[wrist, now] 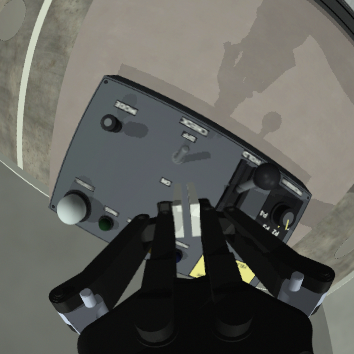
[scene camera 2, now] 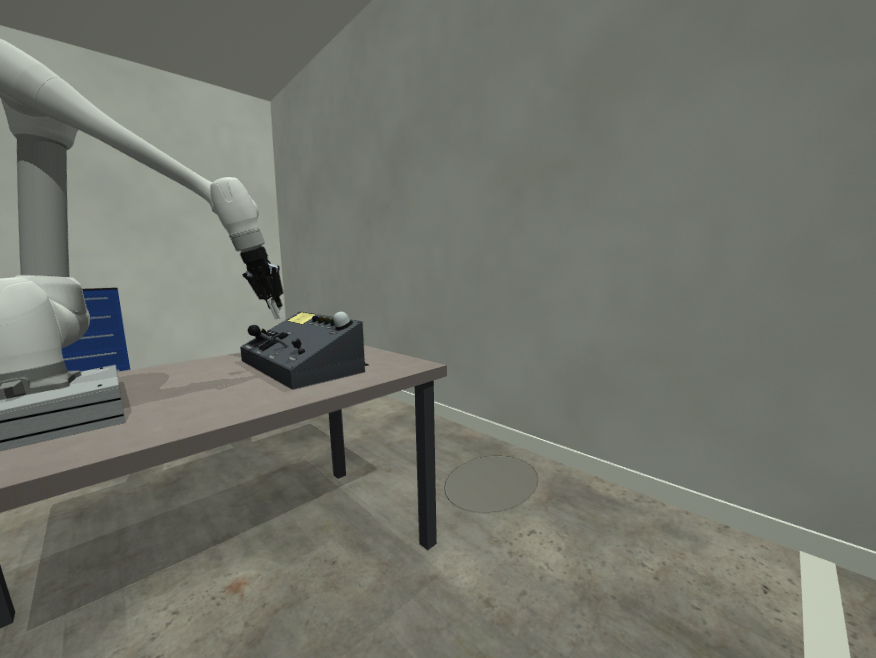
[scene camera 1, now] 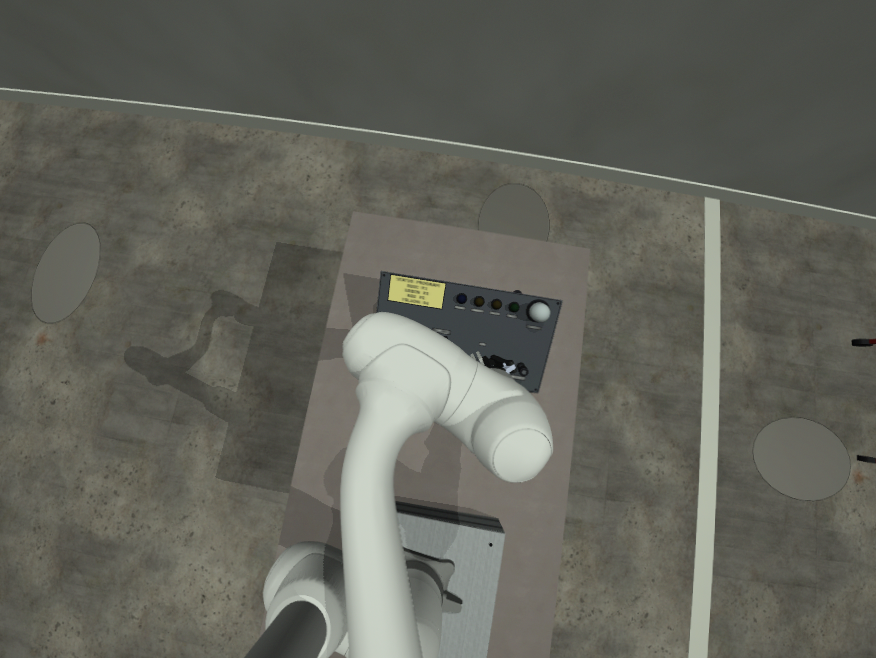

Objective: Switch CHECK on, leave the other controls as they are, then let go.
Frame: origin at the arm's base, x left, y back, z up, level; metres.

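Seen in the pictures: gripper, fingertip midpoint: [wrist: 184, 194] [scene camera 2: 280, 317] [scene camera 1: 476, 358]; arm's base, origin of the base link: [scene camera 2: 27, 389] [scene camera 1: 414, 584].
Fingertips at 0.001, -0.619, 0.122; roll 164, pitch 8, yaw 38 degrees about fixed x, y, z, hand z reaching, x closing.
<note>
Offsets run from my fingertips to a thing's middle, as dx, dy, dz. "*": to the spot under its first point.
The dark grey control panel @(+0.047, -0.064, -0.109) [scene camera 1: 513, 329] [scene camera 2: 331, 362] [wrist: 132, 175] stands on the table. In the wrist view the CHECK switch, a small grey toggle @(-0.021, +0.008, -0.082) [wrist: 181, 154], leans toward its OFF label @(* -0.022, +0.027, -0.119) [wrist: 189, 136]; the ON label @(* -0.015, -0.050, -0.082) [wrist: 165, 181] lies on the other side. My gripper [scene camera 2: 276, 315] [wrist: 184, 194] is shut, its pale fingertips close together with a thin gap and nothing seen between them. It hangs above the panel, and in the wrist view the tips lie on the ON side of the toggle, apart from it. In scene camera 1 the arm hides part of the panel.
Near the toggle are the black MODE knob @(-0.141, -0.002, -0.060) [wrist: 110, 123], a ball-topped lever [wrist: 266, 176] [scene camera 2: 254, 330] and a rotary knob @(+0.218, +0.029, -0.072) [wrist: 284, 215] marked with P positions. A white dome @(* -0.126, -0.157, +0.014) [scene camera 1: 539, 311] [scene camera 2: 341, 318] [wrist: 71, 209], lamps and a yellow card @(+0.200, -0.136, -0.033) [scene camera 1: 416, 291] [scene camera 2: 301, 318] are along the far side.
</note>
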